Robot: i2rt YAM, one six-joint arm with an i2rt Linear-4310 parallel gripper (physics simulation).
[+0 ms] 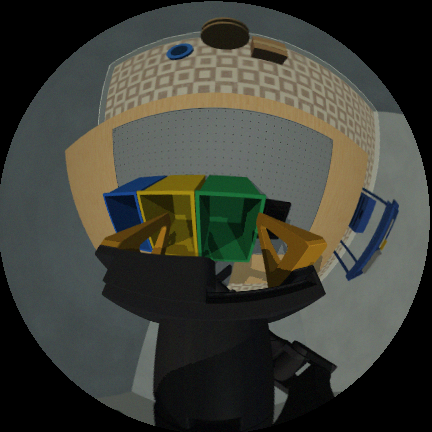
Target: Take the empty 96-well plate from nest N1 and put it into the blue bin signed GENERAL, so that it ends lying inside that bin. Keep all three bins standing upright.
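Places are measured from the arm's base along level axes (x left, y up, z ahead), in metres.
Pixels of known places: gripper, between the fingertips: [213,217].
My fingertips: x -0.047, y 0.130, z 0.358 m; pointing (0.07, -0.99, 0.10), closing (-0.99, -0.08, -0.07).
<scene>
Ahead of a thing's pixels: the offset from my fingertips to its top centre. "pt": to the spot under its first point. Level surfaces: height alone.
My gripper [213,217] is open, with nothing between its orange fingers, and hangs above the row of bins. The blue bin {pt dx +0.204, dy -0.159, dz +0.009 m} [140,185] stands at the left end; the left finger hides part of it, and no sign can be read. The yellow bin {dx +0.117, dy -0.099, dz -0.085 m} [175,184] is in the middle, partly behind the left finger. The green bin {dx -0.015, dy -0.099, dz -0.097 m} [230,185] is at the right end, between the fingers. All three stand upright, side by side. A black plate-like block {dx -0.179, dy -0.253, dz -0.176 m} [280,210] lies just right of the green bin, partly hidden by bin and right finger; plate and nest N1 cannot be told apart.
The grey perforated board {dy -0.279 m} [220,140] lies beyond the bins, framed by a wooden table top {dy -0.292 m} [85,175]. A blue ring-shaped object [187,49], a dark round object [225,36] and a brown box [269,52] are at the far side. A blue framed object [381,237] is at right.
</scene>
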